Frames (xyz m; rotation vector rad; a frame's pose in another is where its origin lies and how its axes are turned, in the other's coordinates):
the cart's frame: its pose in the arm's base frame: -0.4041 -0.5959 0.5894 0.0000 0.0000 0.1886
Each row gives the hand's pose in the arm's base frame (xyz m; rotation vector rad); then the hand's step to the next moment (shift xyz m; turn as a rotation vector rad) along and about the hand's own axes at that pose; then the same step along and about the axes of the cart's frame.
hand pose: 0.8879 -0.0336 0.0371 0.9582 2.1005 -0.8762
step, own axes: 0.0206 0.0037 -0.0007 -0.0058 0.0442 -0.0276
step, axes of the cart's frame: -0.0058 0.0113 -0.0167 0.0382 0.0353 0.0068
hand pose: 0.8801 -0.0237 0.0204 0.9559 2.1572 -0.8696
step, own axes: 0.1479 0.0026 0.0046 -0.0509 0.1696 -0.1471
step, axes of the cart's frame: -0.0661 0.0688 -0.1132 0.1550 0.1543 0.0718
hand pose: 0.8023 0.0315 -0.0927 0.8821 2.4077 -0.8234
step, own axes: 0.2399 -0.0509 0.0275 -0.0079 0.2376 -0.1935
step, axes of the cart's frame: -0.1837 0.0881 -0.1393 0.1797 0.2422 0.0548
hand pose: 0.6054 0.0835 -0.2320 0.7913 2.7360 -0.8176
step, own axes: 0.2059 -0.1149 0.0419 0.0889 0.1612 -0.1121
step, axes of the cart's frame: -0.2330 0.0304 -0.0461 0.0500 0.2095 -0.0080
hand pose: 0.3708 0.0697 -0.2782 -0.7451 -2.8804 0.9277
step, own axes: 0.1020 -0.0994 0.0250 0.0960 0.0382 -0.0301
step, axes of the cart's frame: -0.1423 -0.0117 0.0226 -0.0461 0.0969 -0.0079
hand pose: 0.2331 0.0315 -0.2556 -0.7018 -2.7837 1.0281
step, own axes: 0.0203 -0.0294 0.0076 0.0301 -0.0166 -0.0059
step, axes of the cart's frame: -0.0336 -0.0089 0.0114 -0.0301 0.0118 0.0130
